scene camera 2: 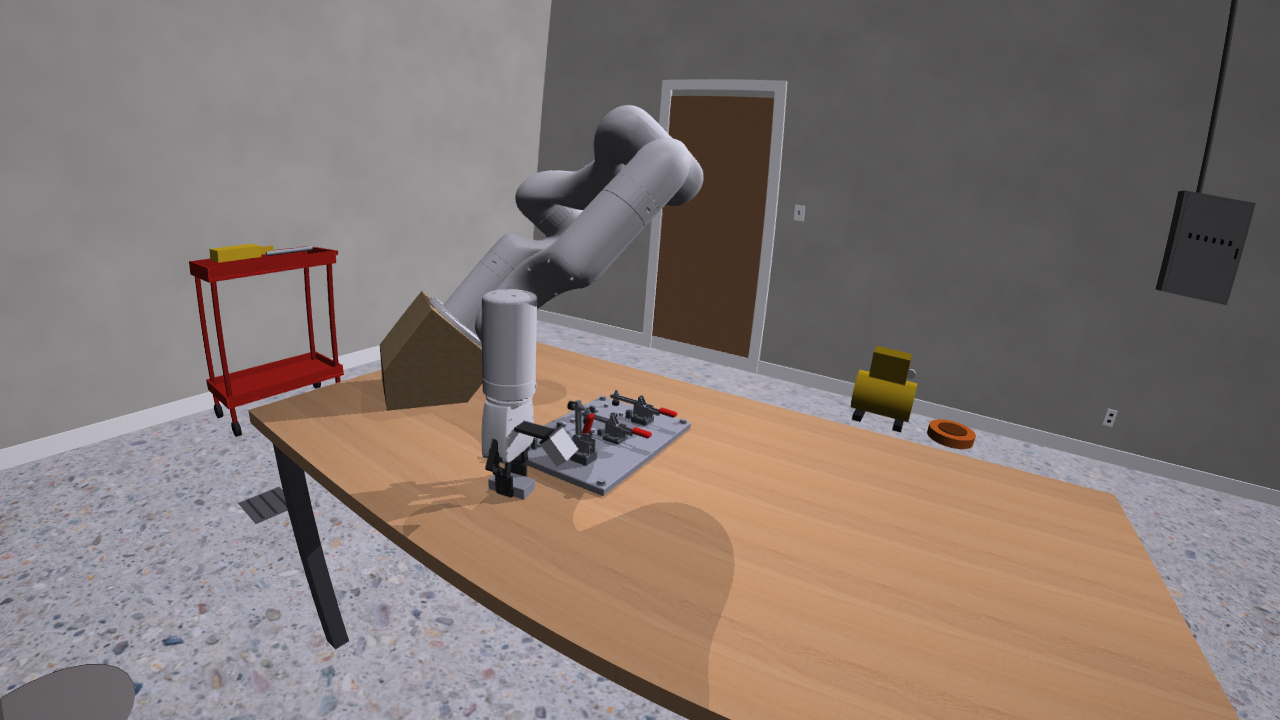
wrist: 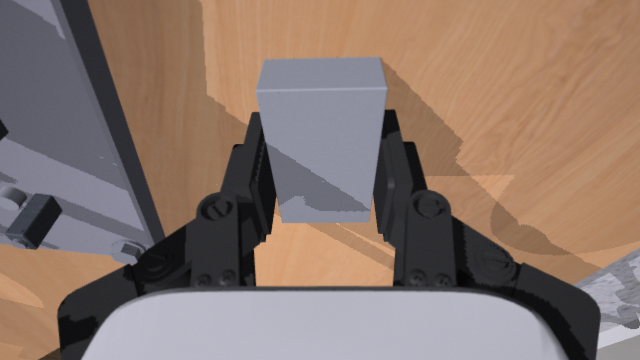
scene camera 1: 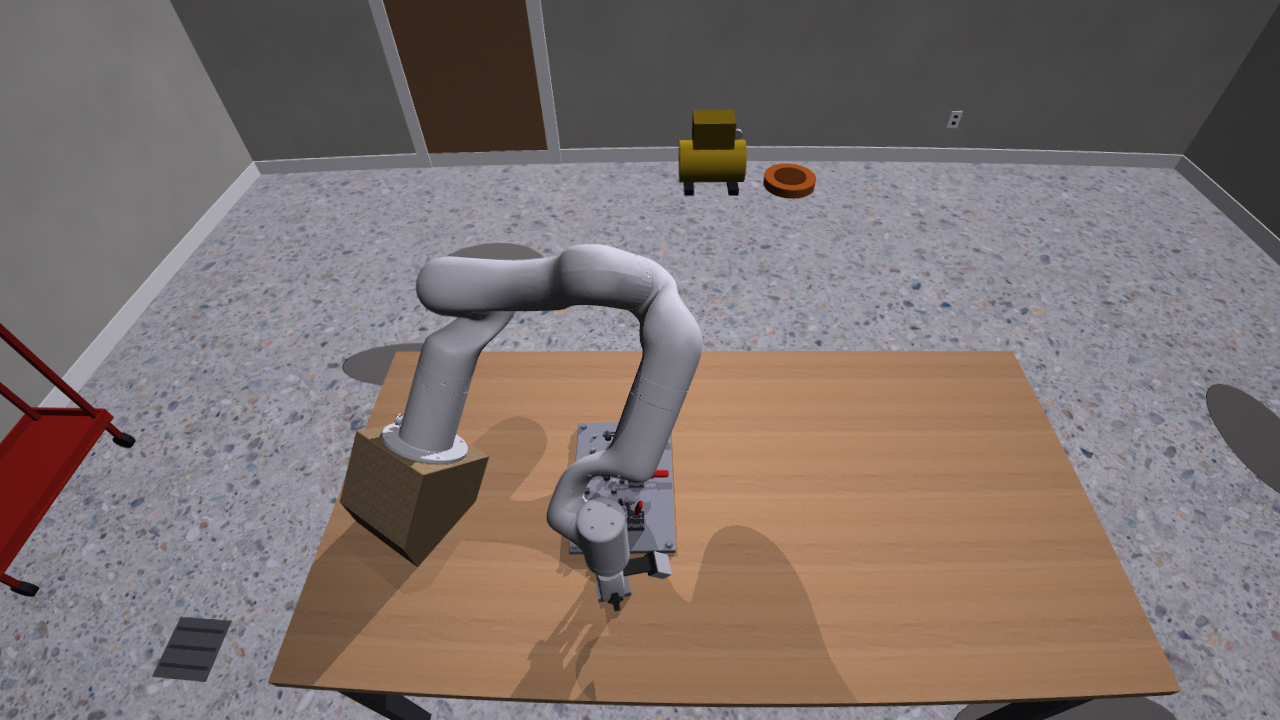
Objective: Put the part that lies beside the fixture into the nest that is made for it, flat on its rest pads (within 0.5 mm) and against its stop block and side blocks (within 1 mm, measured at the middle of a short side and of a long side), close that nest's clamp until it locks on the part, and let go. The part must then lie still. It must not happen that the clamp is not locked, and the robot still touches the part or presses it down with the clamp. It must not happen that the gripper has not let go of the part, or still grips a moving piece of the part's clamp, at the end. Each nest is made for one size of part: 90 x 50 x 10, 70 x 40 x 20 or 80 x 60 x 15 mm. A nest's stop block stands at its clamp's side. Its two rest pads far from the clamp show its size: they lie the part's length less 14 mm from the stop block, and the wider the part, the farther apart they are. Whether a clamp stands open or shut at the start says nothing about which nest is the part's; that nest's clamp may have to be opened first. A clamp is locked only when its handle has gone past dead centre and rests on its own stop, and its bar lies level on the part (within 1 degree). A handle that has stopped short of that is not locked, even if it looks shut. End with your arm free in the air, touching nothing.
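There's a grey rectangular block (wrist: 322, 118), and there's a grey fixture plate (scene camera 2: 615, 463), which you'd also find from the wrist, the plate (wrist: 72, 141), and from the scene, the plate (scene camera 1: 657, 495). As for the gripper (scene camera 2: 511, 488), the wrist view has it too, the gripper (wrist: 323, 138), and so does the other scene view, the gripper (scene camera 1: 613, 589).
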